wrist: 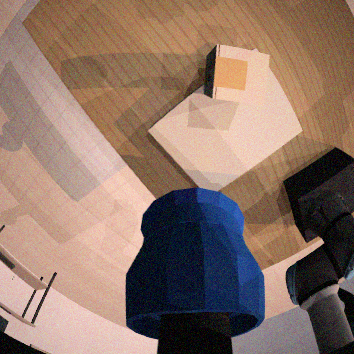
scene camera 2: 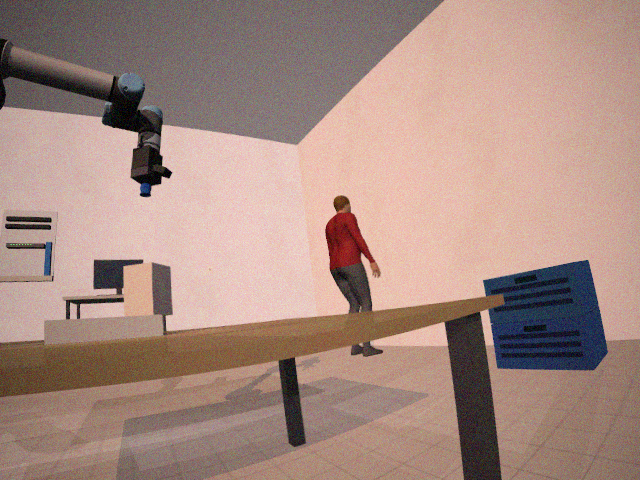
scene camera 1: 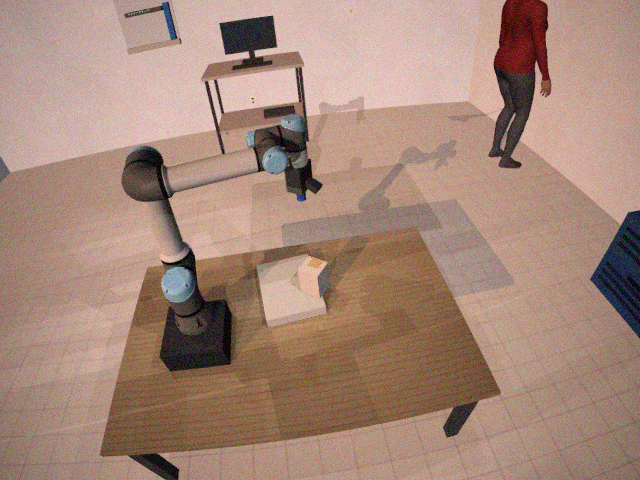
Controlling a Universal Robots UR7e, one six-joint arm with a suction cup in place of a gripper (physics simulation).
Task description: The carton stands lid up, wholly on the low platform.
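Frame: origin at the arm's base, x ahead, y left, z up, level; millimetres.
Where they show: hand, its tool point: (wrist: 192,232) (scene camera 2: 145,195) (scene camera 1: 301,198); arm's base, origin of its link: (wrist: 323,210) (scene camera 1: 195,319).
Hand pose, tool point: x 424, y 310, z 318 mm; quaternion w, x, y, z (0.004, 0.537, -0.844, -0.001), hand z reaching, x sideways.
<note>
Things, the pixels of their top centre, and the offset from my tool point. Level surfaces: height alone.
- carton, centre of its top: (wrist: 241,74) (scene camera 2: 147,266) (scene camera 1: 313,265) dx +26, dy -106, dz -244 mm
- low platform, centre of its top: (wrist: 232,127) (scene camera 2: 105,319) (scene camera 1: 288,284) dx -90, dy -84, dz -373 mm
- wooden table, height of its surface: dz -421 mm
The carton (scene camera 1: 311,279) (scene camera 2: 138,289) (wrist: 242,75) stands upright on the low platform (scene camera 1: 289,308) (scene camera 2: 98,329) (wrist: 250,130), with an orange patch on its top face. It stands at one edge of the pale platform, and part of its base sticks out past that edge in both scene views. My suction cup (scene camera 1: 301,197) (scene camera 2: 145,191) (wrist: 195,255) is blue, points down and is open, with nothing on it. It hangs high above the carton and platform, well apart from them. The carton's far underside is hidden.
The platform rests on the wooden table (scene camera 1: 372,356) (scene camera 2: 258,338) (wrist: 125,30), beside the arm's black base (scene camera 1: 196,341) (wrist: 320,190). A person in red (scene camera 1: 522,41) (scene camera 2: 343,242) stands beyond the table. A desk with a monitor (scene camera 1: 249,35) (scene camera 2: 107,273) and blue cabinets (scene camera 1: 625,273) (scene camera 2: 545,315) stand apart.
</note>
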